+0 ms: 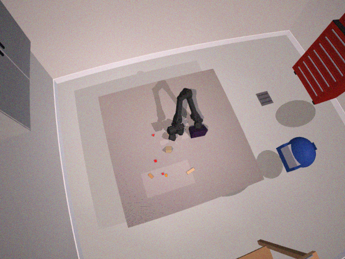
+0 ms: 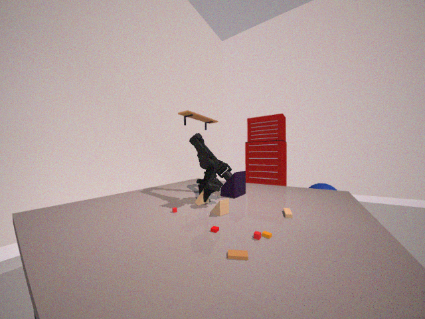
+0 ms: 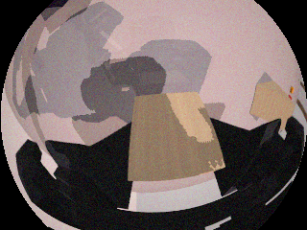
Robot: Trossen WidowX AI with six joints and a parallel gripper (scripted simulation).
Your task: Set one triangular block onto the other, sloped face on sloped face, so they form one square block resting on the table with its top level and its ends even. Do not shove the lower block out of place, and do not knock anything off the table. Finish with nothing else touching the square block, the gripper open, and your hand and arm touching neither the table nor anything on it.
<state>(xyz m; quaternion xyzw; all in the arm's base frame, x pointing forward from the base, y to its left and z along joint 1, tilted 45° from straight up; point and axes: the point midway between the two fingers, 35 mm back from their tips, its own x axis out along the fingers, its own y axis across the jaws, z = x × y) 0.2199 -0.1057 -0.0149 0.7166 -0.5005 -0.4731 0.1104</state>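
The triangular block lies 1 cm behind my gripper tip, 1 cm to the left of it and 1 cm above it. From my gripper tip the other things lie so: orange block: 20 cm ahead, 35 cm to the left, 1 cm below.
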